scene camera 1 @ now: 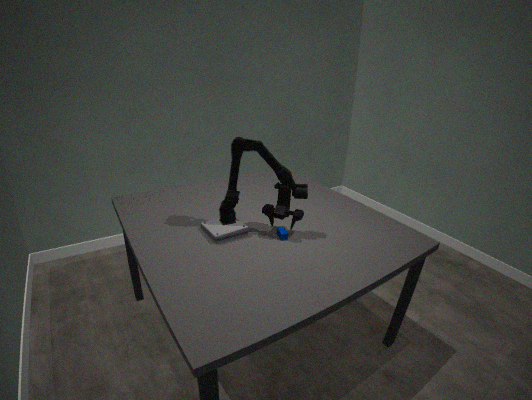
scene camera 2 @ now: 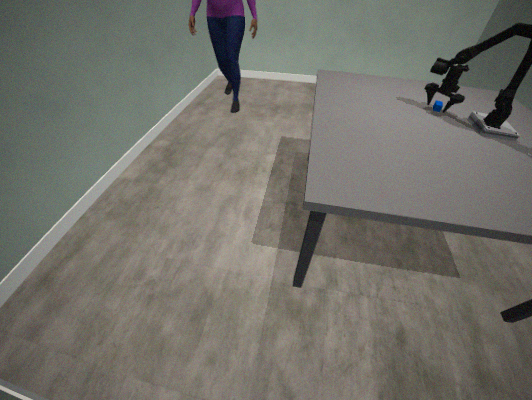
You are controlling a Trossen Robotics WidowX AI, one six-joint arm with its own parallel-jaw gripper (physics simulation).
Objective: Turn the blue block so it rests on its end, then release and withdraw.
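The small blue block [scene camera 1: 282, 234] [scene camera 2: 438, 106] is on the grey table [scene camera 1: 280, 280] [scene camera 2: 390, 165], in front of the arm's base. It appears to lie on a long side, with its length running roughly toward scene camera 1. My gripper [scene camera 1: 282, 227] [scene camera 2: 438, 107] points down with its two fingers wide open. The fingertips are low, one to each side of the block as seen in both views, and slightly behind it in scene camera 1. No finger is seen pressing on the block. The exact height of the tips above the table is hard to tell.
The arm's pale base plate [scene camera 1: 223, 231] [scene camera 2: 492, 127] is fixed on the table beside the block. A person [scene camera 2: 227, 45] in a purple top and dark blue trousers is on the floor beyond the table's far left corner in scene camera 2.
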